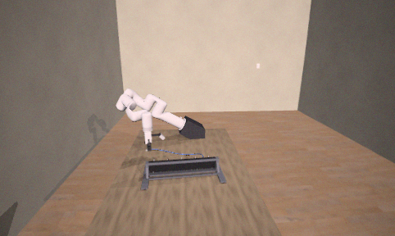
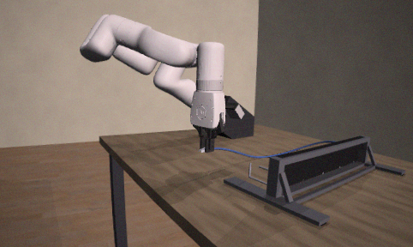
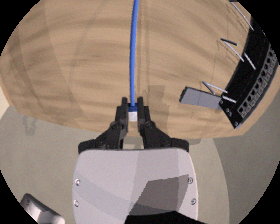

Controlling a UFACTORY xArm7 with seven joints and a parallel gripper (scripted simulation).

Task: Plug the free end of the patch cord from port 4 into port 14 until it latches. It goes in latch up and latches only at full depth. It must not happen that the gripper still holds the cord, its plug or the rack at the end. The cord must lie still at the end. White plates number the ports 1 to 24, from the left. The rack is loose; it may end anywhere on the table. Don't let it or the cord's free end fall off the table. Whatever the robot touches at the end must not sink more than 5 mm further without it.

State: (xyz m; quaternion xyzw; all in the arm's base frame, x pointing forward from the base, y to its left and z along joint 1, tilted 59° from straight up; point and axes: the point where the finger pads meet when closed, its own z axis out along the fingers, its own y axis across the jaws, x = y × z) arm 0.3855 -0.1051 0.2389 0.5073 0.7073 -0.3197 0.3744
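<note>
My gripper is now 20 mm to the left of the pale plug and 10 mm above it.
</note>
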